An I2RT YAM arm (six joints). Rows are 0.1 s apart.
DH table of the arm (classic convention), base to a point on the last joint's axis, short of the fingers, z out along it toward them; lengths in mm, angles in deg. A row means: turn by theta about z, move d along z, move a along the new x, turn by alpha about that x. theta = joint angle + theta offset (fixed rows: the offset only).
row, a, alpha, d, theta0
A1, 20, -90, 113.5, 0
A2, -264, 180, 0, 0
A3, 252.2, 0, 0, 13.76
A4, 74, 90, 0, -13.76
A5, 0, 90, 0, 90
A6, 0, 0, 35.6, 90
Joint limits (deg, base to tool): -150..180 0..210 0..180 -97..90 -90..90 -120..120
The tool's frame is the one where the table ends.
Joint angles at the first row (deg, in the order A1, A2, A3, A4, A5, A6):
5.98, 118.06, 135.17, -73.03, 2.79, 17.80
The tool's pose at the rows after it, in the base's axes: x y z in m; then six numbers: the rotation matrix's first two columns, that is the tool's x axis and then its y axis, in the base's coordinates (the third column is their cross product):
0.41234 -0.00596 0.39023 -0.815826 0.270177 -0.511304 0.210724 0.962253 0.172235
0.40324 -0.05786 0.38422 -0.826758 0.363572 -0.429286 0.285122 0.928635 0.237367
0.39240 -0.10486 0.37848 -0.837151 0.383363 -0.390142 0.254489 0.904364 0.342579
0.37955 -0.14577 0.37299 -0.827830 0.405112 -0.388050 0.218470 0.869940 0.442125
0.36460 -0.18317 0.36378 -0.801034 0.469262 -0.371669 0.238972 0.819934 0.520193
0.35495 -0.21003 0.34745 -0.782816 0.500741 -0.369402 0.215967 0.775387 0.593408
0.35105 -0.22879 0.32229 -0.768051 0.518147 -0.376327 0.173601 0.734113 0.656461
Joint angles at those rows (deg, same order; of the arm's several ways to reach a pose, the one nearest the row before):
-1.04, 116.92, 135.17, -75.68, -2.44, 14.81
-8.91, 117.27, 135.15, -79.66, -8.51, 13.52
-16.56, 117.54, 134.28, -81.08, -18.52, 7.81
-23.33, 117.56, 132.66, -80.93, -27.57, 2.85
-29.45, 117.56, 130.17, -80.23, -33.74, 1.02
-33.80, 117.56, 125.82, -77.52, -40.12, -1.45
-36.60, 117.56, 119.37, -72.18, -46.04, -3.46

